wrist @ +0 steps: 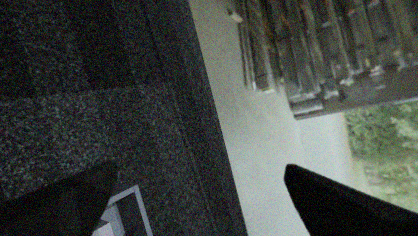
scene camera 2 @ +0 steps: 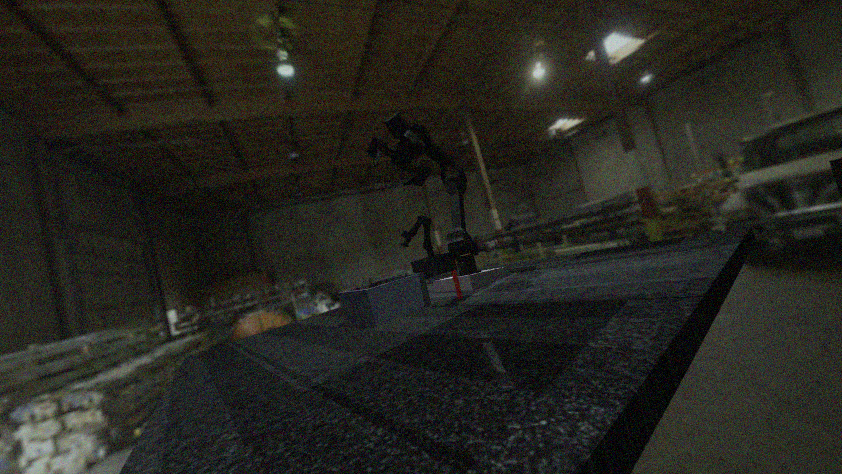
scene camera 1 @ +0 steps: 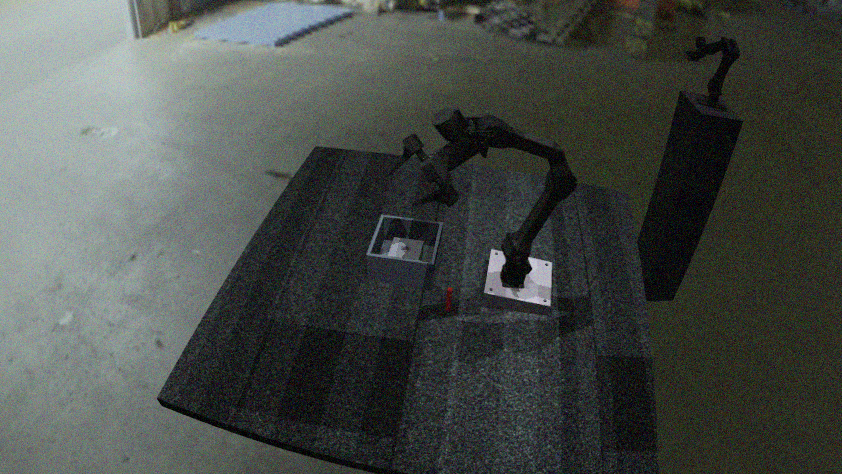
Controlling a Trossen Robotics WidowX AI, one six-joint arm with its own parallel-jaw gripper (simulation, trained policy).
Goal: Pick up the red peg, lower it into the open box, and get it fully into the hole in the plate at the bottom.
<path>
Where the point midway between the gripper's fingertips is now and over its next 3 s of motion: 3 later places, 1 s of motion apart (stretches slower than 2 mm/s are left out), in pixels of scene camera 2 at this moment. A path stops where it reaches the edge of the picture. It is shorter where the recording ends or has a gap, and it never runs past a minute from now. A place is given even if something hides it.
My gripper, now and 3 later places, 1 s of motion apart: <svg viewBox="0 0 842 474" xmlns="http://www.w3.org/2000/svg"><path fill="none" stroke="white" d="M389 175L413 218L447 253L458 291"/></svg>
</path>
